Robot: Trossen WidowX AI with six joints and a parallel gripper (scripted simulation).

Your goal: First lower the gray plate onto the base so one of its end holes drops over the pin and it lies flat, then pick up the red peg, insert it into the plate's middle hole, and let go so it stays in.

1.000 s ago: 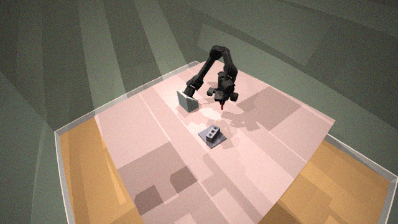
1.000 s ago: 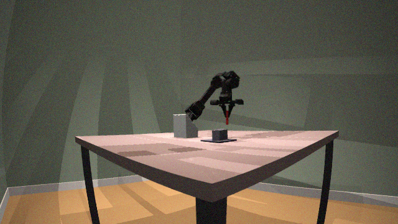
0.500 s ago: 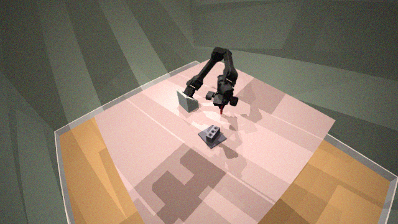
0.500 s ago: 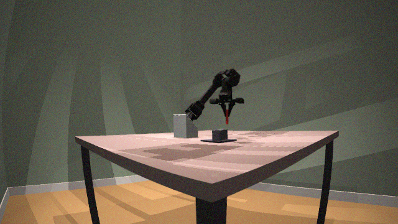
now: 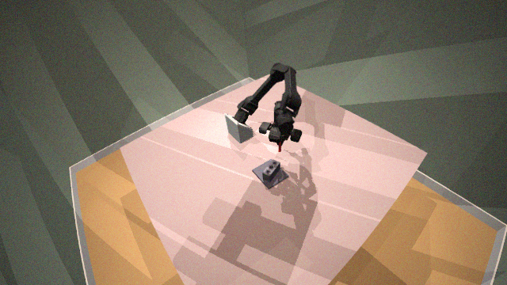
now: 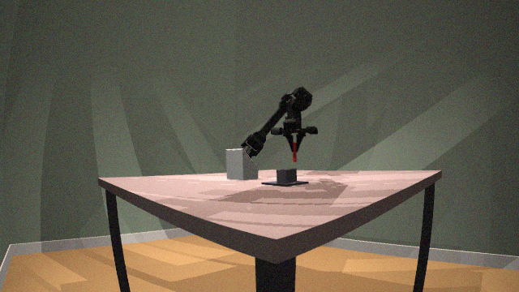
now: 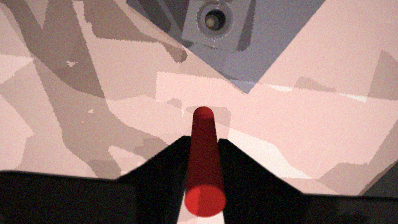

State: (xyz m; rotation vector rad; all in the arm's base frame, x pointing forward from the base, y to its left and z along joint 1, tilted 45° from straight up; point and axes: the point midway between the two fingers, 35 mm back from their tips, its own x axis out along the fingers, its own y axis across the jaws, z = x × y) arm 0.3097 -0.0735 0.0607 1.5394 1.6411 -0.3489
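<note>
My gripper tip is now 3 cm short of the gray plate, 9 cm to the left of it and 8 cm above it. The rest, counted from my gripper tip: dark base (2 cm ahead, 7 cm to the right, 11 cm below); then red peg (right at my gripper tip).
</note>
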